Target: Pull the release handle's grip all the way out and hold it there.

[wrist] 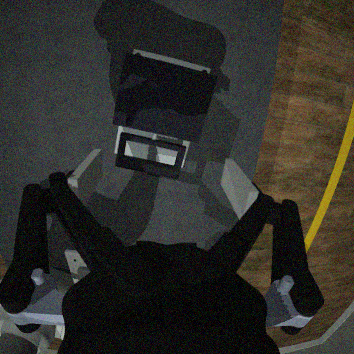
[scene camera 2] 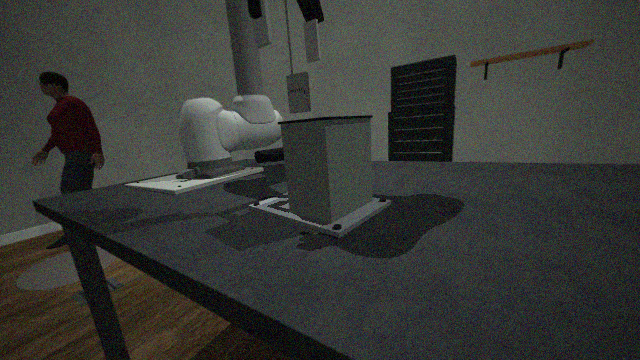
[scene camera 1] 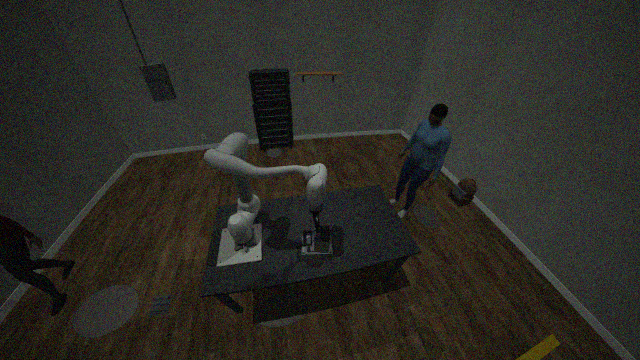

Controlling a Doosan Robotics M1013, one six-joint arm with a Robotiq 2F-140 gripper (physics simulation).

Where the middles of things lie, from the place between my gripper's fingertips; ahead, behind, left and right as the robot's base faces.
Now: the pale base plate (scene camera 2: 278, 206) 28 cm below my hand, 2 cm ahead of it and 1 cm to the left of it.
